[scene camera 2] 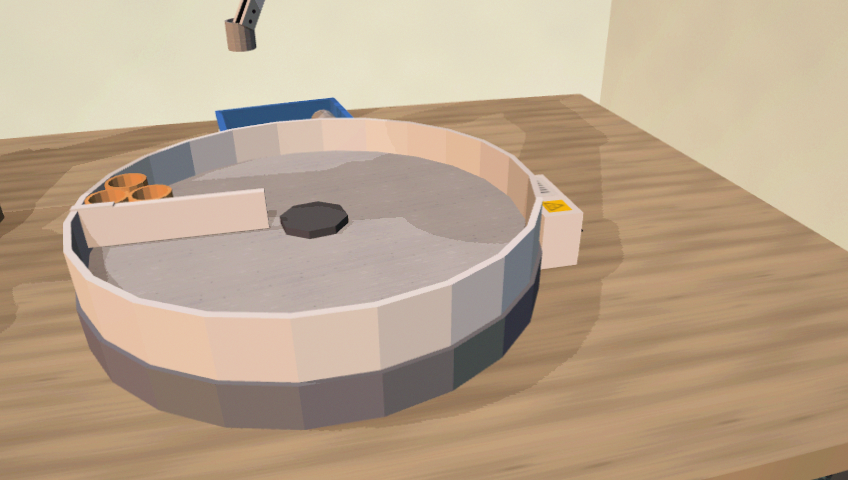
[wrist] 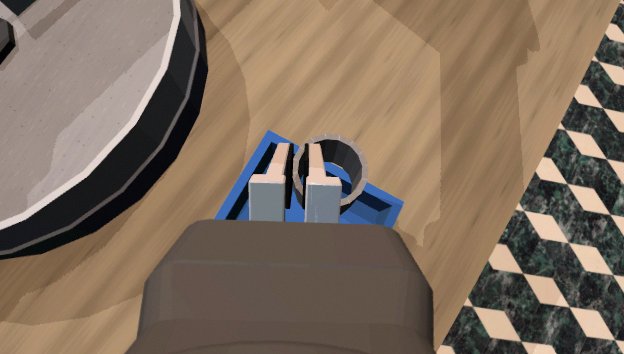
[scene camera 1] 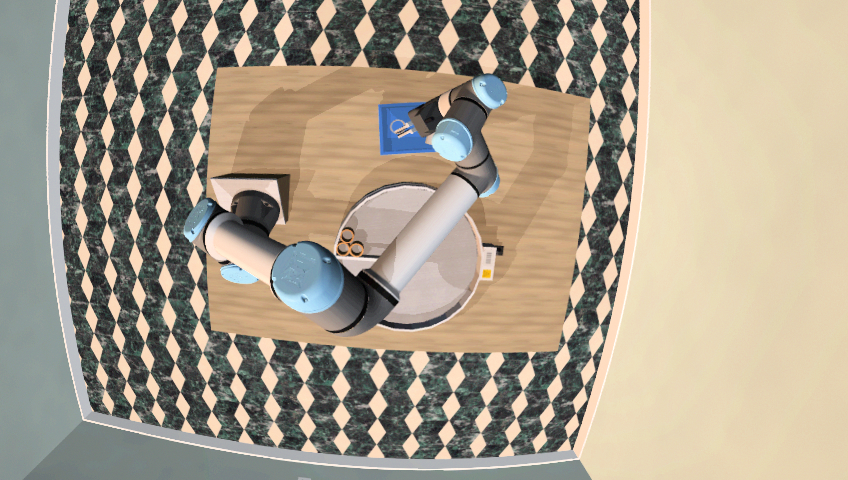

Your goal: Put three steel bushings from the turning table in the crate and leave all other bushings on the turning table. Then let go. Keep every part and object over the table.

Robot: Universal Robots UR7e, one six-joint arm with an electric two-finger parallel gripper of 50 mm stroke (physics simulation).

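Frame: origin at the arm's base, x left, y back, z up, level; metres.
Seen in the pictures: gripper, fingertip midpoint: [scene camera 2: 243, 26] [wrist: 298, 163] [scene camera 1: 399, 132]; arm's base, link origin: [scene camera 1: 255, 206].
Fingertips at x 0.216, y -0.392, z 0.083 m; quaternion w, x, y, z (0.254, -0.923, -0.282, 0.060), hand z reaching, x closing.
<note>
Pixels of each thing's middle, then the offset from my fingertips to it. "pt": a spot on its surface instead.
- grey steel bushing, body centre: [wrist: 327, 179] [scene camera 2: 240, 34] [scene camera 1: 397, 126] dy +0.005, dx +0.016, dz -0.012 m
- blue crate, body centre: [wrist: 288, 254] [scene camera 2: 285, 132] [scene camera 1: 412, 127] dy -0.041, dx +0.022, dz -0.159 m
- dark hub, body centre: [scene camera 2: 314, 219] dy -0.054, dx -0.351, dz -0.127 m
- white box with a yellow label, surface spot: [scene camera 2: 561, 234] pt dy -0.286, dx -0.404, dz -0.148 m
My gripper [scene camera 1: 402, 129] [scene camera 2: 241, 21] [wrist: 298, 163] is shut on the wall of a grey steel bushing [scene camera 1: 392, 127] [scene camera 2: 241, 37] [wrist: 363, 172]. One finger is inside the ring, one outside. The bushing hangs upright, high above the blue crate [scene camera 1: 383, 145] [scene camera 2: 279, 113] [wrist: 247, 175]. Part of another steel bushing [scene camera 2: 321, 114] shows inside the crate's right part in scene camera 2; the arm hides that part in scene camera 1. Three orange bushings stand together on the turning table [scene camera 1: 440, 291] [scene camera 2: 291, 344] [wrist: 115, 65]: one [scene camera 2: 127, 182], a second [scene camera 2: 107, 197] and a third [scene camera 2: 151, 191].
A pale divider wall [scene camera 2: 178, 215] stands beside the orange bushings. A dark hub [scene camera 2: 313, 218] sits mid-table. A white box with a yellow label [scene camera 1: 487, 264] [scene camera 2: 561, 234] is on the turning table's right side. The arm reaches across the turning table. The wooden table's far edge lies beyond the crate.
</note>
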